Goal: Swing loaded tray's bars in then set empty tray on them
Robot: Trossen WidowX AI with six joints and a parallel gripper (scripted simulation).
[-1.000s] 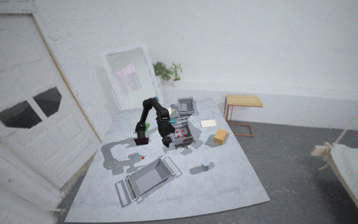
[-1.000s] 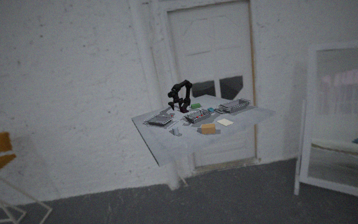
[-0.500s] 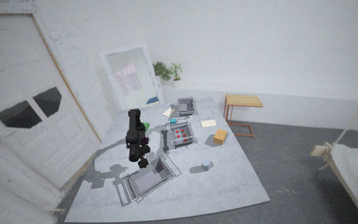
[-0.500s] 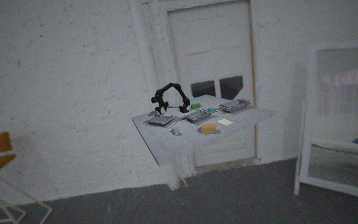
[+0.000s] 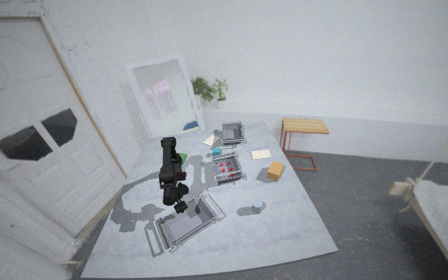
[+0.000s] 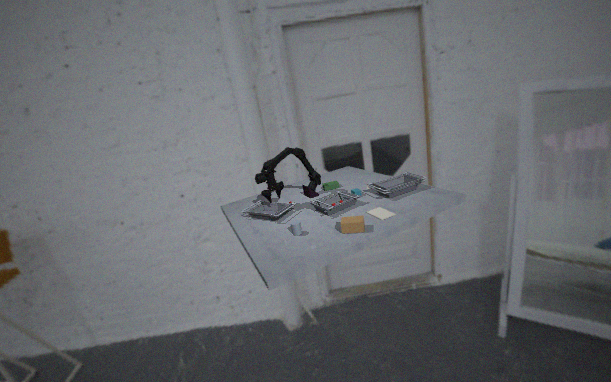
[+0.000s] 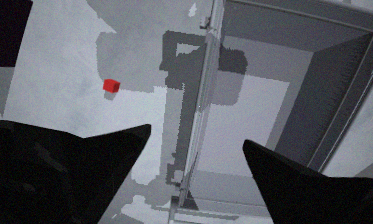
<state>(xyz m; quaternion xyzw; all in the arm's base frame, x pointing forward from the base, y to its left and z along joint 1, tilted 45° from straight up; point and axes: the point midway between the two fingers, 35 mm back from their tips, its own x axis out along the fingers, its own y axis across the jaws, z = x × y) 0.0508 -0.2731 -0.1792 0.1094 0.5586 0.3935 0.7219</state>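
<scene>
My gripper tip is 70 mm to the left of the grey tray, 40 mm short of it and 30 mm above it. From my gripper tip the other things lie so: grey cylinder 440 mm ahead, 60 mm to the right, 40 mm below; then green block 510 mm to the left, 60 mm below, 50 mm behind; then red block 120 mm to the left, 70 mm below, 40 mm behind.
</scene>
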